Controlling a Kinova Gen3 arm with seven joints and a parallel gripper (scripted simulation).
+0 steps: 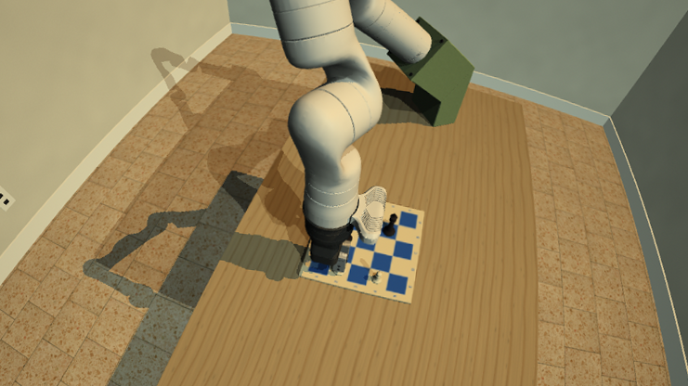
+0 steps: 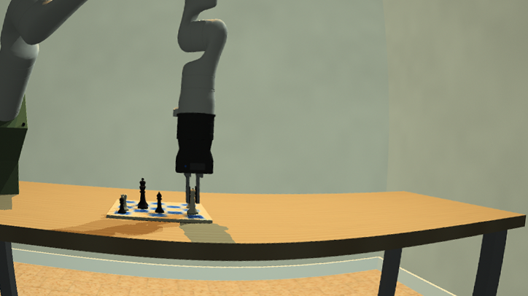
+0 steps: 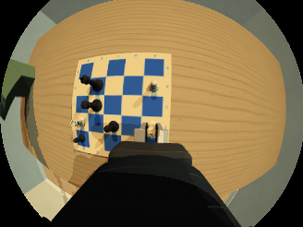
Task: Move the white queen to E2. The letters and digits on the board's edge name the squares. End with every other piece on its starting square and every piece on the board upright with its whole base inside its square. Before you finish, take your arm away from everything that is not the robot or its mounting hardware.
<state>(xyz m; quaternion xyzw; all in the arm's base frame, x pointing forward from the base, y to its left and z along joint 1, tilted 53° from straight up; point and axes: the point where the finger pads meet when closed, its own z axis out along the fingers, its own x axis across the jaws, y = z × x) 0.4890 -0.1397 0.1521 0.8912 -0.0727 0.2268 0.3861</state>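
My gripper is now 10 mm above the white queen. Round my hand: small white piece: 70 mm to the left, 30 mm below, 20 mm ahead; then blue-and-cream chessboard: 60 mm to the left, 60 mm behind, 40 mm below.
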